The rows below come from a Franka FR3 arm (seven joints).
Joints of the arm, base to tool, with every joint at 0 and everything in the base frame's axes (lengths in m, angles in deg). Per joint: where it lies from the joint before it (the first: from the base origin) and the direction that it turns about. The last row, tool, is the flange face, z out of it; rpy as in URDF.
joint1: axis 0 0 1 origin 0.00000 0.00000 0.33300
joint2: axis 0 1 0 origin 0.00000 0.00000 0.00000
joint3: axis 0 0 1 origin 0.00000 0.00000 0.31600
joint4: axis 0 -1 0 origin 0.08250 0.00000 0.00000
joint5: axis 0 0 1 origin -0.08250 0.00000 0.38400
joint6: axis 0 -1 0 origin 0.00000 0.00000 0.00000
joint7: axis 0 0 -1 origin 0.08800 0.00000 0.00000
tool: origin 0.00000 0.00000 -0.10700 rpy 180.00 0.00 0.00
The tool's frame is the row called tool.
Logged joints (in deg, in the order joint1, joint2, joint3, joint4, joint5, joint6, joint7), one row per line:
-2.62, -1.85, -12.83, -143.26, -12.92, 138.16, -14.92
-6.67, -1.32, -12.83, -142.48, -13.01, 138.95, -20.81
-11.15, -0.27, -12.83, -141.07, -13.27, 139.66, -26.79
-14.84, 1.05, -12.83, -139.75, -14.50, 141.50, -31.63
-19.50, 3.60, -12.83, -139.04, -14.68, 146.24, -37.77
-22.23, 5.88, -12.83, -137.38, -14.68, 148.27, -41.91
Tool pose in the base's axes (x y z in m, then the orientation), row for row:
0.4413, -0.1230, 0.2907, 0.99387, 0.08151, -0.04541, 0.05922
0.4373, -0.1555, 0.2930, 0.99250, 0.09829, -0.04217, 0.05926
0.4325, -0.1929, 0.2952, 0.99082, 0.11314, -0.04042, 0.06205
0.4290, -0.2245, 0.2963, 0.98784, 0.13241, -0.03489, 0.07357
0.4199, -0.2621, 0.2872, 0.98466, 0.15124, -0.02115, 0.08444
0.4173, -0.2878, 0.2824, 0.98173, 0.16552, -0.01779, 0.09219
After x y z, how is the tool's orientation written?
As a quaternion, x y z w.
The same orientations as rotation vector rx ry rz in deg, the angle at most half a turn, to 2 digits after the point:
172.45, 14.14, -7.88
172.21, 17.05, -7.32
171.63, 19.60, -7.00
169.94, 22.78, -6.00
168.30, 25.85, -3.62
167.04, 28.16, -3.03

